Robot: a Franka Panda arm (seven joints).
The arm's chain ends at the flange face. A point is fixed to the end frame.
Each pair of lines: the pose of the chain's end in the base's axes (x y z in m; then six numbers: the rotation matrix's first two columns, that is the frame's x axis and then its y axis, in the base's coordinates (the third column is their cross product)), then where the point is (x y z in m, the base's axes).
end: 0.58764 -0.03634 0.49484 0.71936 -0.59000 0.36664 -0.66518 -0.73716 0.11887
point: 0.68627 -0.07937 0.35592
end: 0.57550 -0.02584 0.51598 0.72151 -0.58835 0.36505 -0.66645 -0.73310 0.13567
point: 0.67229 -0.07091 0.37641
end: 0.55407 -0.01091 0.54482 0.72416 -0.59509 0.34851 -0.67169 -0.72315 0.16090
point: 0.64613 -0.05831 0.40285
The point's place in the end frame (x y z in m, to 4 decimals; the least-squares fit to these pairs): 0.0454 -0.0504 0.1621
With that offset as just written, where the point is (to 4 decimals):
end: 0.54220 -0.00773 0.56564 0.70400 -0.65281 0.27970 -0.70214 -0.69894 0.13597
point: 0.6269 -0.0495 0.4174
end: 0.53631 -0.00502 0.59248 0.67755 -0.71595 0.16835 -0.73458 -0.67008 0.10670
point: 0.6100 -0.0355 0.4359
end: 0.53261 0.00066 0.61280 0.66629 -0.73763 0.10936 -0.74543 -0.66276 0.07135
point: 0.6036 -0.0203 0.4535
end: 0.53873 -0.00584 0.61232 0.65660 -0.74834 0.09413 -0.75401 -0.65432 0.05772
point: 0.6095 -0.0245 0.4526
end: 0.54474 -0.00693 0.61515 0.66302 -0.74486 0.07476 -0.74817 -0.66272 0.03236
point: 0.6167 -0.0199 0.4554
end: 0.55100 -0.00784 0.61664 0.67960 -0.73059 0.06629 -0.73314 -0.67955 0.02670
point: 0.6229 -0.0176 0.4566
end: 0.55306 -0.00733 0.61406 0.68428 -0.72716 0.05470 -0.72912 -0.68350 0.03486
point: 0.6228 -0.0162 0.4530
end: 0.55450 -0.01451 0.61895 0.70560 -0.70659 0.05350 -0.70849 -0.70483 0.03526
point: 0.6243 -0.0212 0.4578
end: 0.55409 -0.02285 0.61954 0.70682 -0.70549 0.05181 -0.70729 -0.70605 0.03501
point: 0.6238 -0.0292 0.4583
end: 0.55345 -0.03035 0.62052 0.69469 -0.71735 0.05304 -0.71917 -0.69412 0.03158
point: 0.6235 -0.0377 0.4595
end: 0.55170 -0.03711 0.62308 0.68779 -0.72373 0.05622 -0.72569 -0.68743 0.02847
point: 0.6224 -0.0451 0.4624
